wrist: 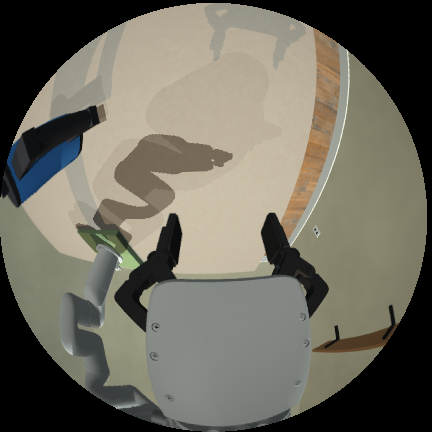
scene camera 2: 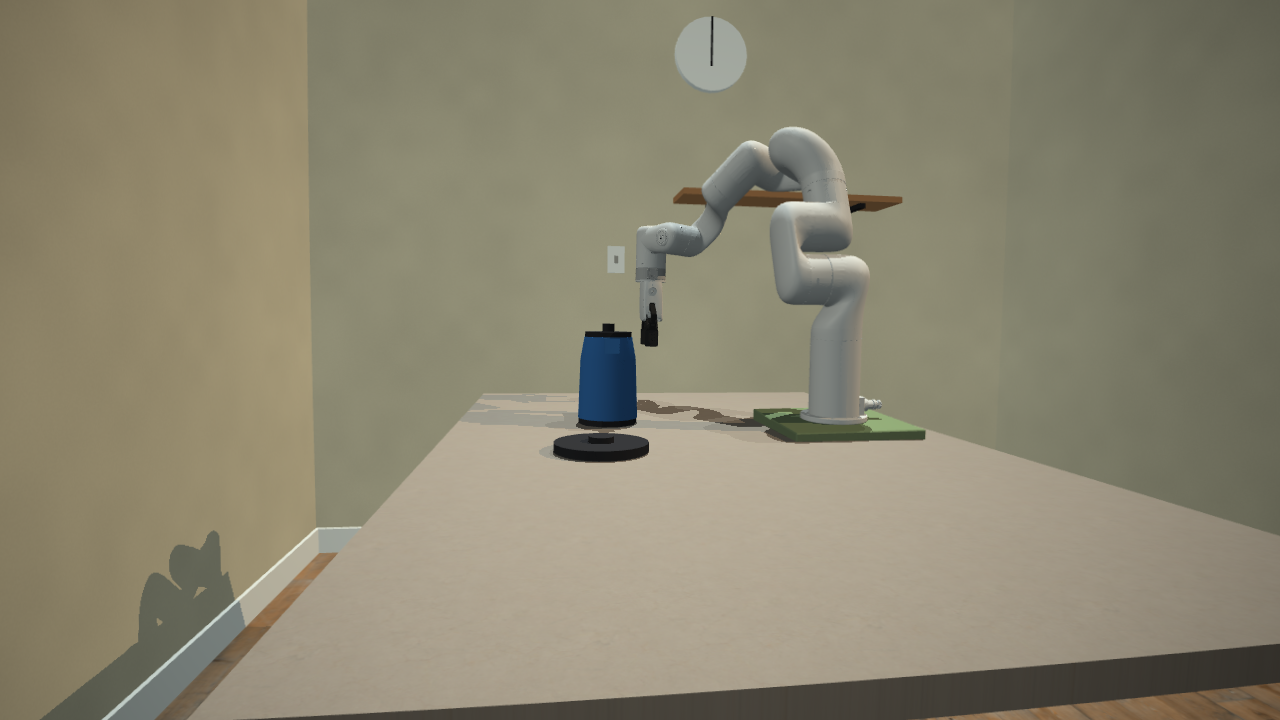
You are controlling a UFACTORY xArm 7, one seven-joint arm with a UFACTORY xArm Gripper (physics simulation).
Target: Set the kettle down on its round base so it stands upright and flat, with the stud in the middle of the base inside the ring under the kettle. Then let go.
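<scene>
The blue kettle with black lid and bottom rim stands upright behind the round black base in the scene view, apart from it. The base lies flat, its raised stud uncovered in the middle. In the wrist view the kettle shows at the left edge, with its black handle facing the camera. My gripper is open and empty. It points down, above the table, to the right of the kettle's top in the scene view. The ring under the kettle is hidden.
The arm stands on a green plate at the right of the table. A brown wall shelf is behind the arm. The table's edge and a strip of wooden floor show on the right in the wrist view.
</scene>
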